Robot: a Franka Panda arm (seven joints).
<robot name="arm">
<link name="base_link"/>
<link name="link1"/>
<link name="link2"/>
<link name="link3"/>
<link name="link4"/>
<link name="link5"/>
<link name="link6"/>
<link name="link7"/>
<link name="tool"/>
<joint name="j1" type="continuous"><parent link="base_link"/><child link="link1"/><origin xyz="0 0 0.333"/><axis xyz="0 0 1"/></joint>
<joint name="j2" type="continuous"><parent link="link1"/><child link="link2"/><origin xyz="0 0 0"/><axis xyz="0 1 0"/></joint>
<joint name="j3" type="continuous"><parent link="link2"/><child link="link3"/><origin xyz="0 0 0.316"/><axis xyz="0 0 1"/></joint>
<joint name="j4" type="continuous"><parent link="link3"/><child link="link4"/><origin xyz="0.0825 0 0"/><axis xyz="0 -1 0"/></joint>
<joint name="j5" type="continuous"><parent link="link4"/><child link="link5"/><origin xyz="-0.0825 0 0.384"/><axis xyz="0 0 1"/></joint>
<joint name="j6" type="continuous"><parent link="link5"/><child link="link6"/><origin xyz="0 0 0"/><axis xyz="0 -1 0"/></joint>
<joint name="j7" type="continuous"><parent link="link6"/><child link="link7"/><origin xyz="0.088 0 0"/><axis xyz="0 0 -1"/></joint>
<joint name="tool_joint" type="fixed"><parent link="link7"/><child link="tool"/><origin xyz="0 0 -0.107" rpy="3.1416 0 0"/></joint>
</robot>
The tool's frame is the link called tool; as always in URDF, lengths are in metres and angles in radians. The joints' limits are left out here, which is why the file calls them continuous.
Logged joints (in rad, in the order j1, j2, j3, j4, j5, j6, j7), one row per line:
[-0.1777, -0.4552, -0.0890, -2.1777, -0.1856, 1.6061, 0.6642]
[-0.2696, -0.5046, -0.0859, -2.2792, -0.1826, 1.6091, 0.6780]
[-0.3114, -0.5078, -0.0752, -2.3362, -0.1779, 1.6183, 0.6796]
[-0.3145, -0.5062, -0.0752, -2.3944, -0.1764, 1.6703, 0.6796]
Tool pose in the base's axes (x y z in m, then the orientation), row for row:
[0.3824, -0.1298, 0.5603, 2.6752, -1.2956, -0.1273]
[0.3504, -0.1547, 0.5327, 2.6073, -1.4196, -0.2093]
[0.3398, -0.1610, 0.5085, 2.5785, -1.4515, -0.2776]
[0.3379, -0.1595, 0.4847, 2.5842, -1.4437, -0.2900]
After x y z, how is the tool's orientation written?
As a rotation vector, in radians.
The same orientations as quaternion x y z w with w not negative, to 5 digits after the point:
[0.89607, -0.43397, -0.04264, 0.08313]
[0.87309, -0.47537, -0.07009, 0.08266]
[0.86449, -0.48664, -0.09307, 0.08471]
[0.86581, -0.48369, -0.09716, 0.08355]

